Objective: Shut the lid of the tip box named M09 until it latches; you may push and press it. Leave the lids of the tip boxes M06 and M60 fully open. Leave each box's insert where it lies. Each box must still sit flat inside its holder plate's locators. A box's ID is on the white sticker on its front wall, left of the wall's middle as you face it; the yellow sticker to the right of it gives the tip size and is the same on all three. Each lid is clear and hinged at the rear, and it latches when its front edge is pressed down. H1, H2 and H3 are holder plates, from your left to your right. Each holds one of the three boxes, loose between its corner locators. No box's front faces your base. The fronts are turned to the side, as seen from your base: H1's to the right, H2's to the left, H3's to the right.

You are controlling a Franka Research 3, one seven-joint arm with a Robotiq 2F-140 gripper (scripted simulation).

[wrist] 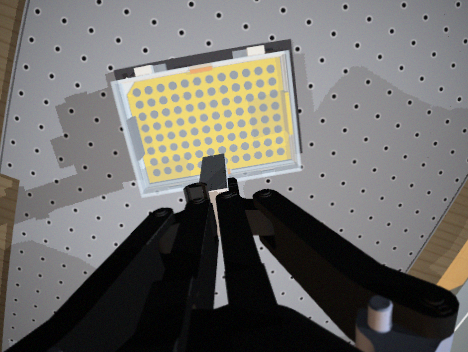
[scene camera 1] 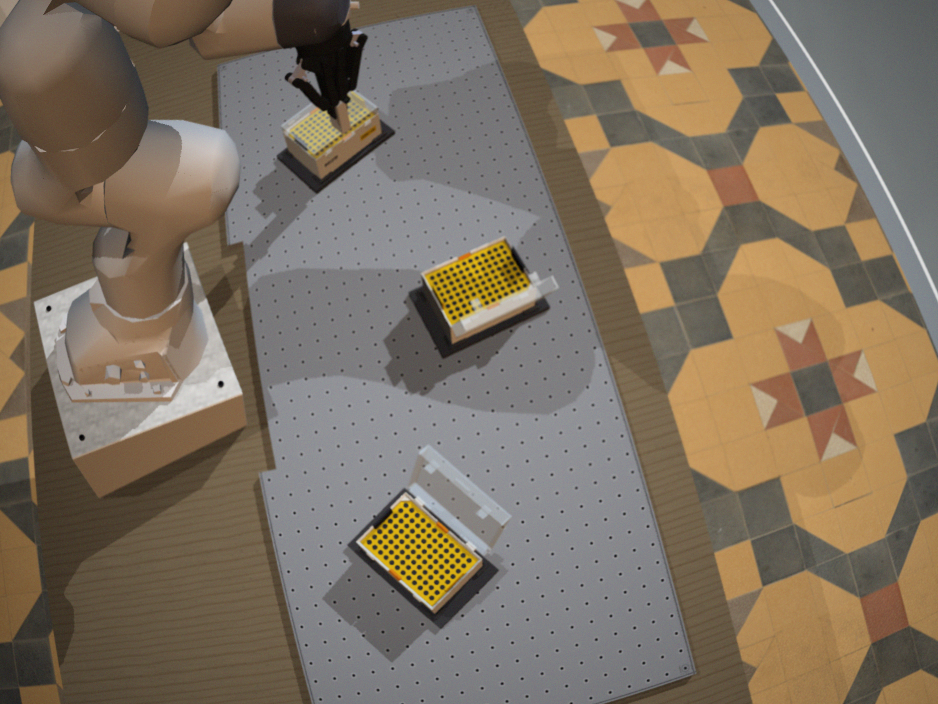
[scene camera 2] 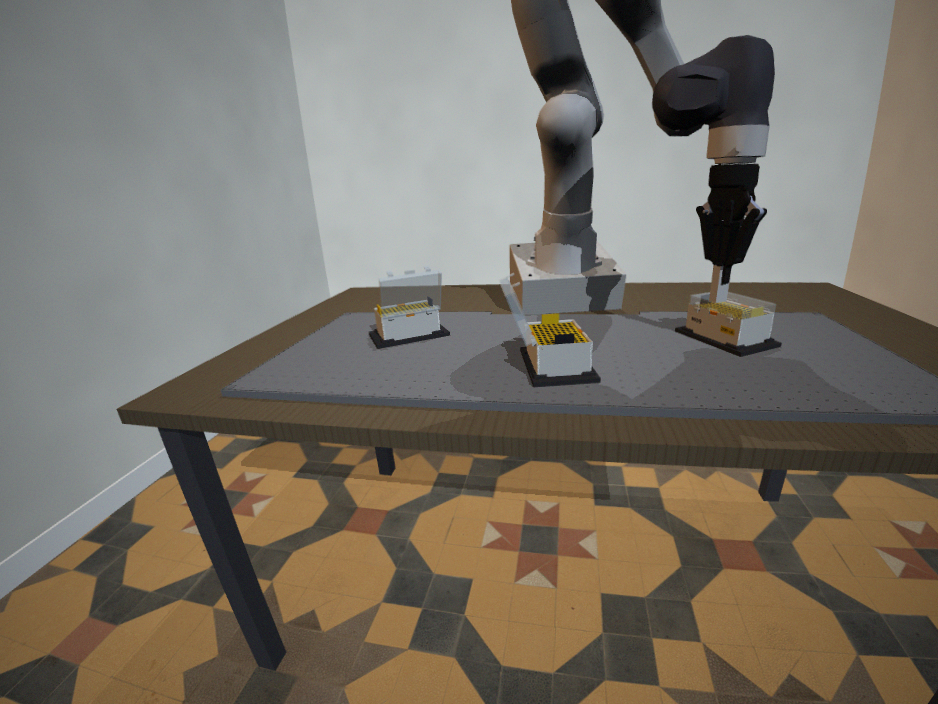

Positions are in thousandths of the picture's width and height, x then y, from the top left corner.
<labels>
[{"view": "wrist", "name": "gripper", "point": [463, 490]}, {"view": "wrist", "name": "tip box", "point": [537, 146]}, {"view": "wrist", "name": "black holder plate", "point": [458, 161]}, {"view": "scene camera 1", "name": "gripper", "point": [364, 180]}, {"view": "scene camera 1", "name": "tip box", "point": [365, 215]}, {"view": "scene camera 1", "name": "tip box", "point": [460, 423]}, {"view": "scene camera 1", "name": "tip box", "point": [432, 707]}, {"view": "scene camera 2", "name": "gripper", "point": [765, 428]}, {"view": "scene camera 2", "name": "tip box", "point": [804, 469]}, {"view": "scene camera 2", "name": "tip box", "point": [612, 509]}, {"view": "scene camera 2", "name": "tip box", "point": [425, 467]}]
</labels>
